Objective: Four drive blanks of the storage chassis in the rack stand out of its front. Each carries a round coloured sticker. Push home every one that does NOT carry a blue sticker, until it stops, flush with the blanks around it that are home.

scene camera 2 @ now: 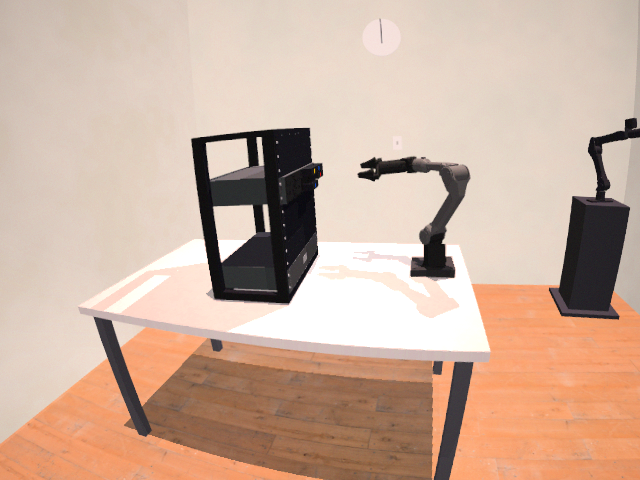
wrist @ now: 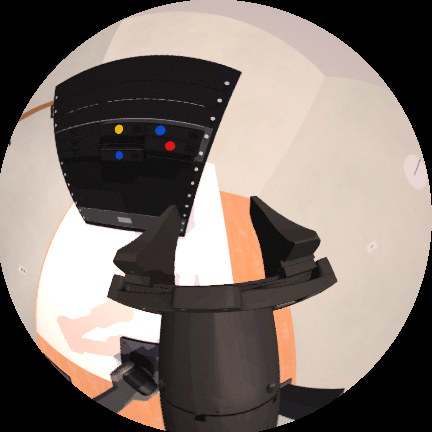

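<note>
The storage chassis [scene camera 2: 238, 191] sits in the upper part of the black rack [scene camera 2: 270, 217] [wrist: 150, 70]. On its front are a blank with a yellow sticker [wrist: 119, 129] [scene camera 2: 314, 171], a blank with a blue sticker [wrist: 160, 130] [scene camera 2: 319, 167] right of it, a blank with a red sticker [wrist: 170, 146] [scene camera 2: 320, 174] below that, and a blank with another blue sticker [wrist: 119, 155] [scene camera 2: 315, 184] at the lower left. In the scene view these blanks stand out of the front. My gripper [scene camera 2: 363, 168] [wrist: 213, 208] is open and empty, in front of the rack and apart from it.
The rack stands on a white table [scene camera 2: 361, 330] [wrist: 65, 280], facing the arm's base [scene camera 2: 433, 267]. A lower unit [scene camera 2: 250, 276] sits at the rack's bottom. A second arm [scene camera 2: 598, 160] stands on a dark pedestal [scene camera 2: 593, 253] at the far right, away from the table.
</note>
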